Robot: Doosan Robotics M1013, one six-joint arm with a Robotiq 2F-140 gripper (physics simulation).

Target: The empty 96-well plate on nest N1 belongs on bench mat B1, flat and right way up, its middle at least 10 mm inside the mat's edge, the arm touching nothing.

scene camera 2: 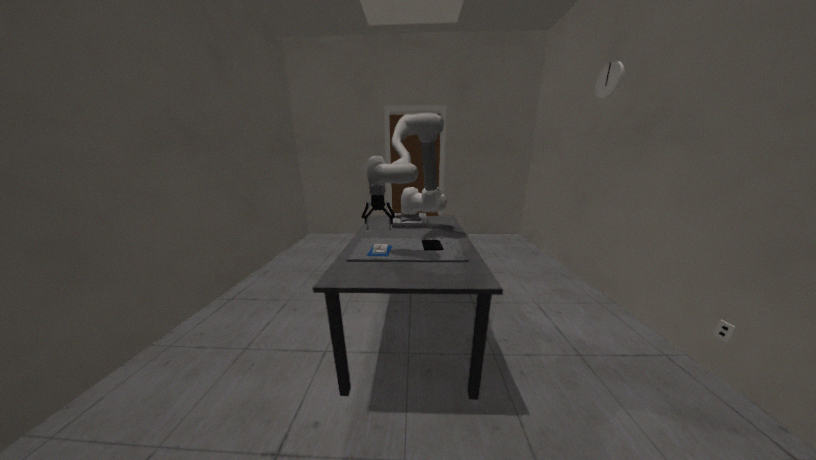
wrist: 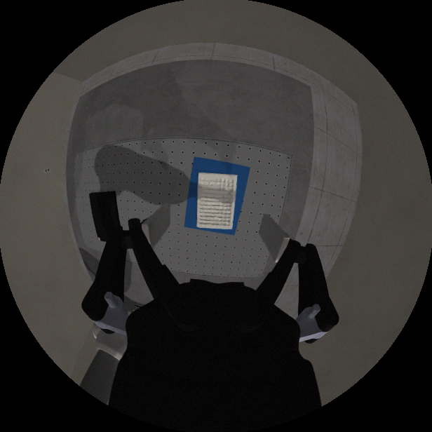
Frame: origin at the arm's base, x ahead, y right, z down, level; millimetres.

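Where they show: gripper, between the fingertips: point(scene camera 2: 379, 229); arm's base, origin of its link: point(scene camera 2: 410, 218).
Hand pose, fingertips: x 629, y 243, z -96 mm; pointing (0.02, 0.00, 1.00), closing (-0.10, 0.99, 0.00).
Observation:
Each offset is from my fingertips to the top centre of the thing. Level surfaces: height alone.
The white 96-well plate @[dx -7, dy +0, dz +124 mm] point(scene camera 2: 380, 248) point(wrist: 216, 201) lies flat on the blue bench mat B1 @[dz +138 mm] point(scene camera 2: 389, 249) point(wrist: 217, 165), wells facing up. It is turned slightly relative to the mat, with blue showing around it; its near side in the wrist view is close to the mat's edge. My gripper point(scene camera 2: 378, 226) point(wrist: 215, 218) is open and empty, above the plate and clear of it, its fingers wide apart on either side. The black nest N1 @[dx -50, dy -341, dz +125 mm] point(scene camera 2: 432, 245) point(wrist: 104, 215) is empty, to the right of the mat in the scene view and at the left in the wrist view.
The mat and nest are on a perforated grey board @[dz +140 mm] point(scene camera 2: 408, 254) point(wrist: 245, 260) on the grey table @[dz +153 mm] point(scene camera 2: 408, 277) point(wrist: 250, 105). The white arm point(scene camera 2: 394, 173) reaches over from its base at the table's far end. A room wall stands on each side.

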